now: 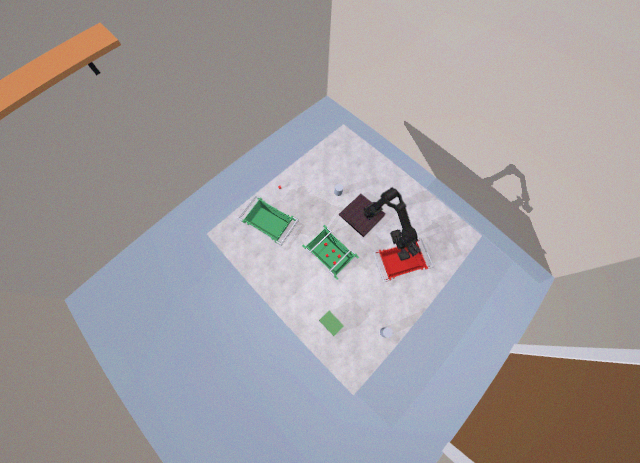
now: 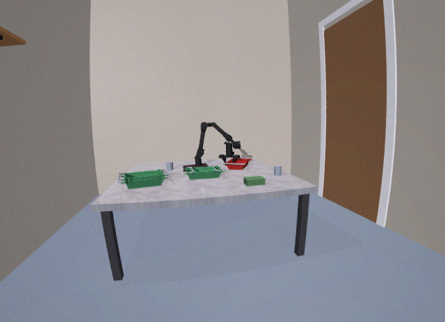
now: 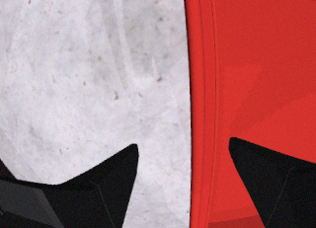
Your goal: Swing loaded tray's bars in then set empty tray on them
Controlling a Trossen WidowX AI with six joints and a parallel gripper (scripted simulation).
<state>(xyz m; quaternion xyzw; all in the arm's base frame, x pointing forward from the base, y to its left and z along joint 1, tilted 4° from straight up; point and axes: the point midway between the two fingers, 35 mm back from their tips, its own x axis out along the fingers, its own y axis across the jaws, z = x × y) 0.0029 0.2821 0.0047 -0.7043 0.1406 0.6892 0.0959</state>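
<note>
Now: the red tray 80 mm to the left of my gripper tip, 30 mm ahead of it and 30 mm above it. The rest, counted from my gripper tip: green block 600 mm ahead, 130 mm to the left, 10 mm above.
</note>
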